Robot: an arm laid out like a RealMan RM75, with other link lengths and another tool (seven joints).
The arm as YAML. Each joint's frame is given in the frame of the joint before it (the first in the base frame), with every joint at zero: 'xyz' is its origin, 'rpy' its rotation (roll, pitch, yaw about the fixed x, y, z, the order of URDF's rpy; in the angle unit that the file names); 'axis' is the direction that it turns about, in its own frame. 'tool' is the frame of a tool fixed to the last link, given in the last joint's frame.
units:
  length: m
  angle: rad
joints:
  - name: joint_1
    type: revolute
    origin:
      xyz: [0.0, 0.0, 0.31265]
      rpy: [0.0, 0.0, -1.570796]
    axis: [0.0, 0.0, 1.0]
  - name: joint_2
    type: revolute
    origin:
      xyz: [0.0, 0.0, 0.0]
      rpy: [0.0, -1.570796, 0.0]
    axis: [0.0, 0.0, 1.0]
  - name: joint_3
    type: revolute
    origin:
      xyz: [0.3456, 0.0, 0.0]
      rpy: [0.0, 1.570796, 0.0]
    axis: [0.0, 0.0, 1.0]
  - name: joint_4
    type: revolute
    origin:
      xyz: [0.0, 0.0, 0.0]
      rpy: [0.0, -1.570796, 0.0]
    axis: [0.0, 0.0, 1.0]
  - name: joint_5
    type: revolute
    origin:
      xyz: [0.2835, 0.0, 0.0]
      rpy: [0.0, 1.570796, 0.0]
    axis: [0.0, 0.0, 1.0]
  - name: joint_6
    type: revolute
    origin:
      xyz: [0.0, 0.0, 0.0]
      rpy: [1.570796, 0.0, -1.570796]
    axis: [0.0, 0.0, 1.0]
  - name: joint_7
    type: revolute
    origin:
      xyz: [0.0, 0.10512, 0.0]
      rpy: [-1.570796, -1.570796, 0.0]
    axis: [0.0, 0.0, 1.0]
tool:
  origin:
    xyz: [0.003, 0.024, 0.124]
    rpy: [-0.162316, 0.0, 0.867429]
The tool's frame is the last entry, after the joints.
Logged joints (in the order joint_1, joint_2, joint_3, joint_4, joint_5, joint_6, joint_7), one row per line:
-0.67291, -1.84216, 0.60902, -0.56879, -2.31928, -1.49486, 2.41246
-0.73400, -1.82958, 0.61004, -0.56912, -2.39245, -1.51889, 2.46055
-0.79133, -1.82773, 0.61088, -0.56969, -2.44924, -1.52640, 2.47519
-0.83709, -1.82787, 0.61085, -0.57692, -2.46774, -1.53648, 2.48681
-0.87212, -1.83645, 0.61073, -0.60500, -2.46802, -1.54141, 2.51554
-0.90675, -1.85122, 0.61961, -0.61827, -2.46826, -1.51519, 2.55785
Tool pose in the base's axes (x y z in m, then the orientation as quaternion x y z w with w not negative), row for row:
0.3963, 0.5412, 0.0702, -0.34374, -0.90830, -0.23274, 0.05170
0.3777, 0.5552, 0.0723, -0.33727, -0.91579, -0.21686, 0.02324
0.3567, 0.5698, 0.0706, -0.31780, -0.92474, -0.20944, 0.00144
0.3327, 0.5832, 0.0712, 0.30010, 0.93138, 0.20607, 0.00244
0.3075, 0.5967, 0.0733, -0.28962, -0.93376, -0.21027, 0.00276
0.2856, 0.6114, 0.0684, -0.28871, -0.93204, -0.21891, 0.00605
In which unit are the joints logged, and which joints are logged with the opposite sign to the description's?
The joints are logged in radians. Opposite sign: joint_1, joint_2, joint_3.
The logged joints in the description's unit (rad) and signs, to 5 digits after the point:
0.67291, 1.84216, -0.60902, -0.56879, -2.31928, -1.49486, 2.41246
0.73400, 1.82958, -0.61004, -0.56912, -2.39245, -1.51889, 2.46055
0.79133, 1.82773, -0.61088, -0.56969, -2.44924, -1.52640, 2.47519
0.83709, 1.82787, -0.61085, -0.57692, -2.46774, -1.53648, 2.48681
0.87212, 1.83645, -0.61073, -0.60500, -2.46802, -1.54141, 2.51554
0.90675, 1.85122, -0.61961, -0.61827, -2.46826, -1.51519, 2.55785

